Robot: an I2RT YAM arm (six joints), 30 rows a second.
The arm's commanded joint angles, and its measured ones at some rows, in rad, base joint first. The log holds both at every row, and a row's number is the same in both.
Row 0, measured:
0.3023 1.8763 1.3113 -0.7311 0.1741 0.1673
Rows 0 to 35, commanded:
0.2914 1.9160 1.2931 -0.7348 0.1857 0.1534
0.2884 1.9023 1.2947 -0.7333 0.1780 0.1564
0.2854 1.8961 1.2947 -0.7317 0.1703 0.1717
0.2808 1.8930 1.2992 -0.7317 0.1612 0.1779
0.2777 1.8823 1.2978 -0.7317 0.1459 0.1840
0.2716 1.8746 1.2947 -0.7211 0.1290 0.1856
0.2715 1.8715 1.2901 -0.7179 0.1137 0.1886
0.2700 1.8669 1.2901 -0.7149 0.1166 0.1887
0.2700 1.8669 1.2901 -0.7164 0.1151 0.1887
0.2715 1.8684 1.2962 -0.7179 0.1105 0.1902
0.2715 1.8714 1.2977 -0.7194 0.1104 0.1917
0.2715 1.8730 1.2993 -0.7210 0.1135 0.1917
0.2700 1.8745 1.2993 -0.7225 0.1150 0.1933
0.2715 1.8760 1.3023 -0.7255 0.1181 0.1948
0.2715 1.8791 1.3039 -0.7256 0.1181 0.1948
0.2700 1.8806 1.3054 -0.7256 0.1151 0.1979
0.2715 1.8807 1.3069 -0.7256 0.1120 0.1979
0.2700 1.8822 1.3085 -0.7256 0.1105 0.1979
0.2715 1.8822 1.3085 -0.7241 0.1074 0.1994
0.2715 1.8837 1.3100 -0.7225 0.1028 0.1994
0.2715 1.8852 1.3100 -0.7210 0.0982 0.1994
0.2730 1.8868 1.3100 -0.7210 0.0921 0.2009
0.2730 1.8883 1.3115 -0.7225 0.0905 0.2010
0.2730 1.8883 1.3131 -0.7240 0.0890 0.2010
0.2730 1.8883 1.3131 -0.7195 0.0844 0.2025
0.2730 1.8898 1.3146 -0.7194 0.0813 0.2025
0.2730 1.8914 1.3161 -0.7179 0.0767 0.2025
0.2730 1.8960 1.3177 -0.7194 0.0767 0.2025
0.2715 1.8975 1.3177 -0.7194 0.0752 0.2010
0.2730 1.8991 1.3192 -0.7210 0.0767 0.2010
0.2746 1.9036 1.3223 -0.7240 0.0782 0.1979
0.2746 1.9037 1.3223 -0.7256 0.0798 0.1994
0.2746 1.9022 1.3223 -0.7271 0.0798 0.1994
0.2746 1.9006 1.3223 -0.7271 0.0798 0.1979
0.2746 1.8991 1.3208 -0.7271 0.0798 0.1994
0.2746 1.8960 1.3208 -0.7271 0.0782 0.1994
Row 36, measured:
0.2783 1.8675 1.3132 -0.7300 0.1127 0.1867
